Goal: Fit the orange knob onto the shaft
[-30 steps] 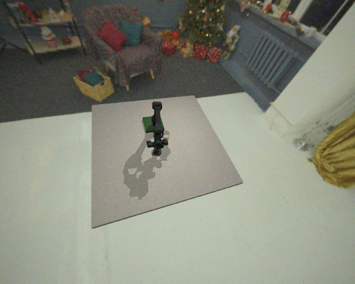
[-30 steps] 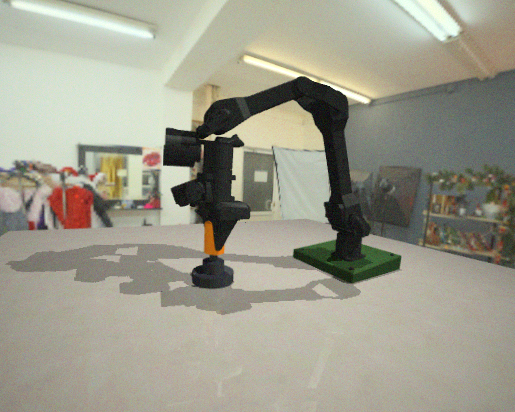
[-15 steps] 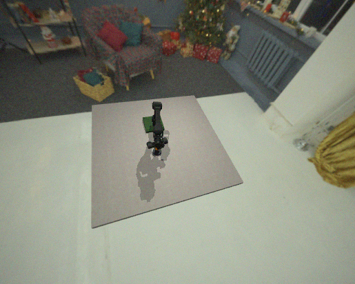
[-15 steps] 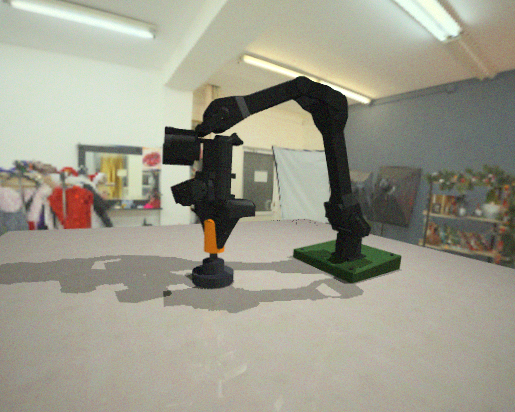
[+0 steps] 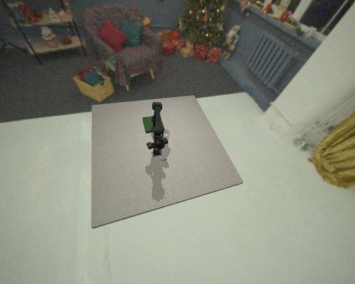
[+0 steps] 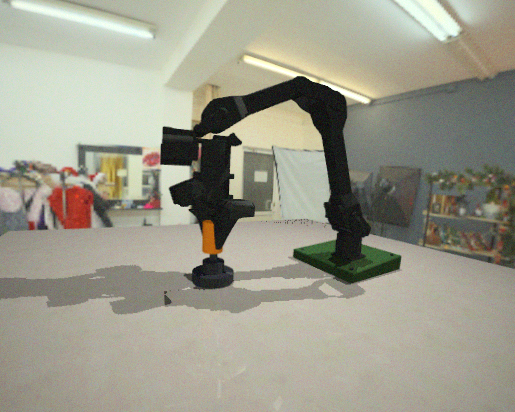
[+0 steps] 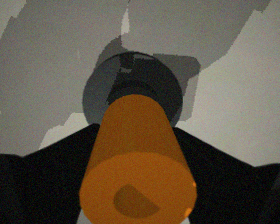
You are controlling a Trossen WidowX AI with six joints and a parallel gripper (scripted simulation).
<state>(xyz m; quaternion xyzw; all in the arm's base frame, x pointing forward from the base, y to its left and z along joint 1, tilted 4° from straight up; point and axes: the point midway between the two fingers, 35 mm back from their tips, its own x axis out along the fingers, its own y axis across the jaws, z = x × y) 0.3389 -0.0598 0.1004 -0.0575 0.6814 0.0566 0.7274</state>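
My gripper tip is now 2 cm below the orange knob. Round my gripper tip: dark round pedestal 4 cm below.
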